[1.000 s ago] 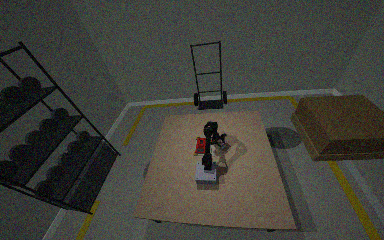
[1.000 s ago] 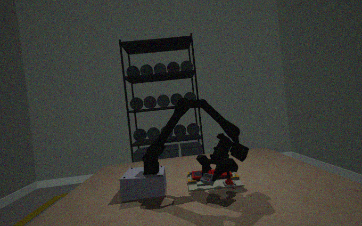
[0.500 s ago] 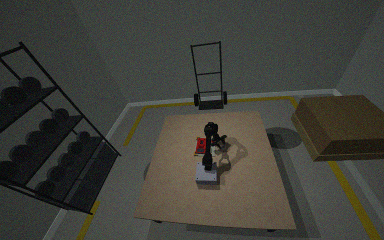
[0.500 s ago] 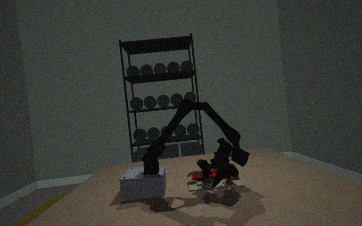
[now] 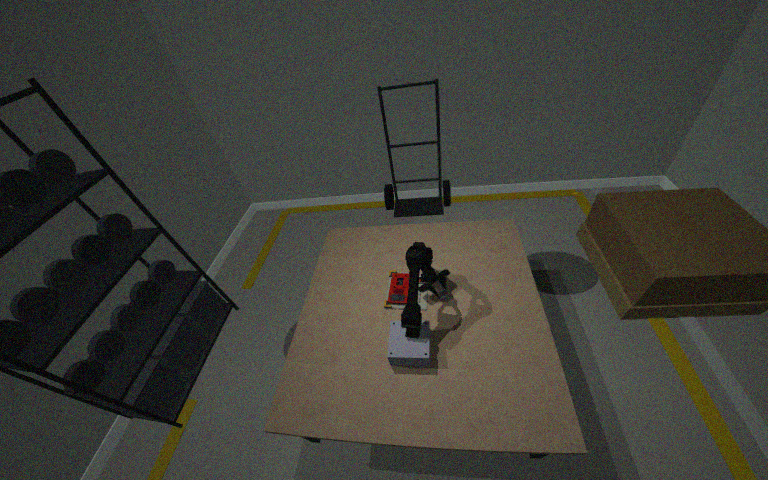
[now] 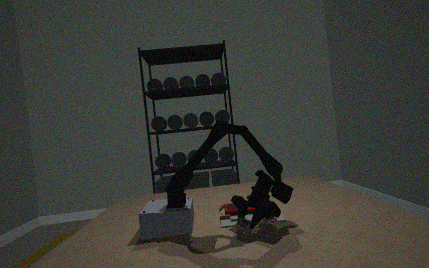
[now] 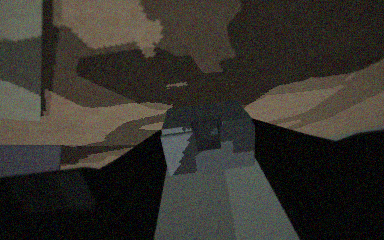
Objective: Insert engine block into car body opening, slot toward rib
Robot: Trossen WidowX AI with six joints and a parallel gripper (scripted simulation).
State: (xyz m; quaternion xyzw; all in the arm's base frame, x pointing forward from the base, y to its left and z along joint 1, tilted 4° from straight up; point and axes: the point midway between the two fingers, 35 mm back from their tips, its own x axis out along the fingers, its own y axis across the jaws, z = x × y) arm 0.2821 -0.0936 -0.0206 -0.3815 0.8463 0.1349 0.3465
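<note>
Now: gripper tip 3 cm short of the grey baseplate, 22 cm to the right of it and 2 cm above it. The rest, counted from my gripper tip: engine block: 1 cm to the left.
</note>
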